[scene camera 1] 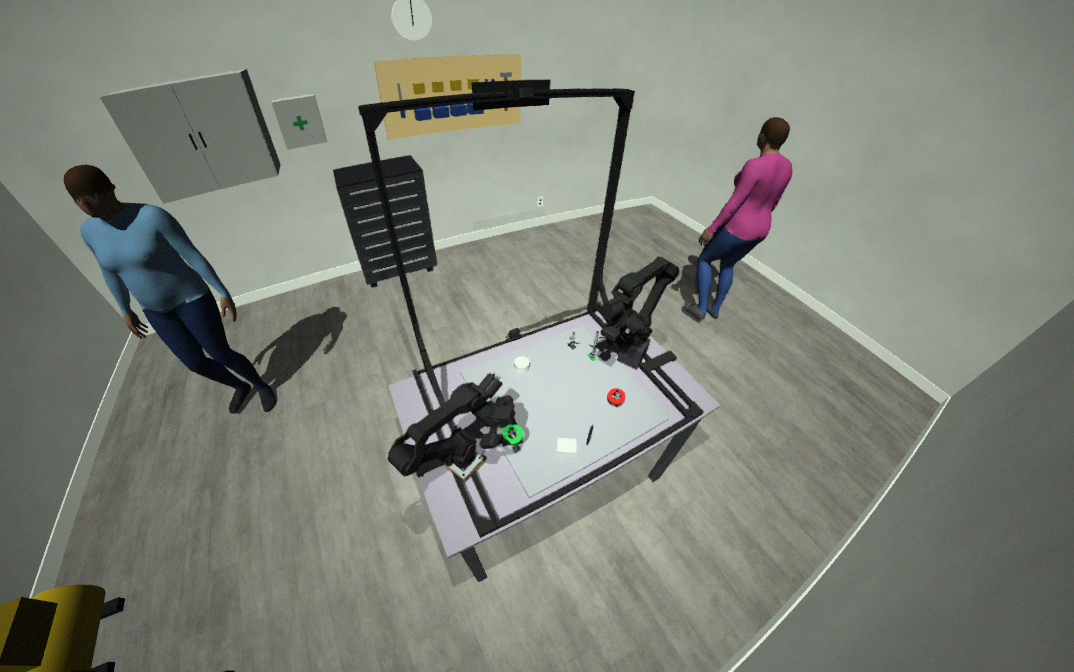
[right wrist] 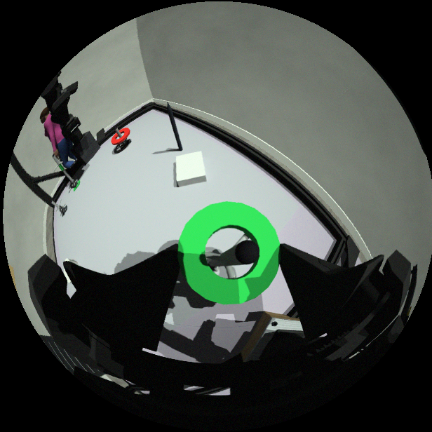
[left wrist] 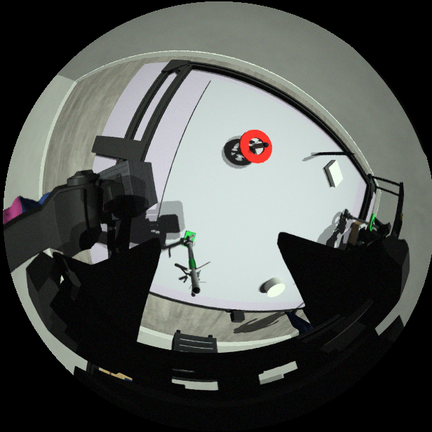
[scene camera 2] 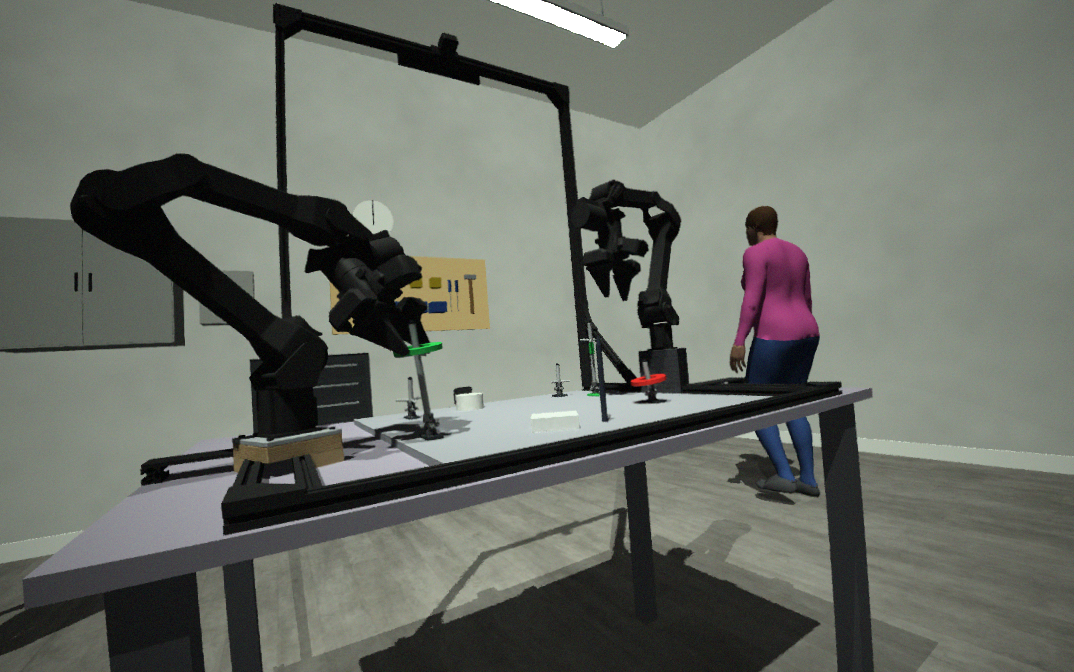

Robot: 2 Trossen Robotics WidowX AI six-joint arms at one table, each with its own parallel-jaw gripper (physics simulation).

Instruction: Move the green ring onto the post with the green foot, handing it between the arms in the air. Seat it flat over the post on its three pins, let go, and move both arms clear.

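Frame: origin at the left arm's base, x right, y back, z down, level; millimetres.
Seen in the pictures: left gripper, between the fingertips: [scene camera 2: 616,299]; right gripper, between the fingertips: [scene camera 1: 513,434] [scene camera 2: 419,352]; left arm's base, origin of its link: [scene camera 1: 636,341] [scene camera 2: 662,349]; right arm's base, origin of its link: [scene camera 1: 463,459] [scene camera 2: 287,433].
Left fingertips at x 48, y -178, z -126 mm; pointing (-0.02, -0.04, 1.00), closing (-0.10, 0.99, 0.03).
Pixels of each thing's middle, then the offset from my left fingertips to it. "spot": a spot on its surface instead.
- green ring, middle of its body: [scene camera 2: 418,349] [scene camera 1: 512,434] dy -513, dx +118, dz +96 mm
- post with the green foot, a spot on its surface: [scene camera 2: 590,348] spot: dy +43, dx +96, dz +109 mm
- red ring, middle of its body: [scene camera 2: 648,380] [scene camera 1: 616,396] dy -102, dx -91, dz +185 mm
- white block, middle of its body: [scene camera 2: 554,421] [scene camera 1: 566,446] dy -387, dx -30, dz +221 mm
- dark upright rod, middle of its body: [scene camera 2: 601,377] dy -329, dx -88, dz +161 mm
- white round piece, middle of its body: [scene camera 2: 469,401] [scene camera 1: 522,364] dy -163, dx +327, dz +213 mm
The green ring [scene camera 1: 506,432] [scene camera 2: 431,347] [left wrist: 372,221] [right wrist: 230,212] lies roughly level, high around a grey post at the left in both scene views. My right gripper [scene camera 2: 405,336] [right wrist: 231,250] is shut on it, with a fingertip against each side of its rim; the post's dark tip shows through its hole. The post with the green foot [scene camera 2: 590,348] [left wrist: 194,275] [right wrist: 66,174] stands upright at the far right of the table in scene camera 2, its green foot [scene camera 1: 591,357] on the mat. My left gripper [scene camera 2: 616,296] [left wrist: 219,242] is open and empty, high above that post.
A red ring [scene camera 1: 609,399] [left wrist: 256,134] sits on a short stand at the right. A white block [scene camera 1: 566,445] [right wrist: 190,167] and a dark upright rod [scene camera 2: 602,380] stand near the front. A white round piece [scene camera 1: 521,362] and a small stand [scene camera 2: 559,381] are toward the back.
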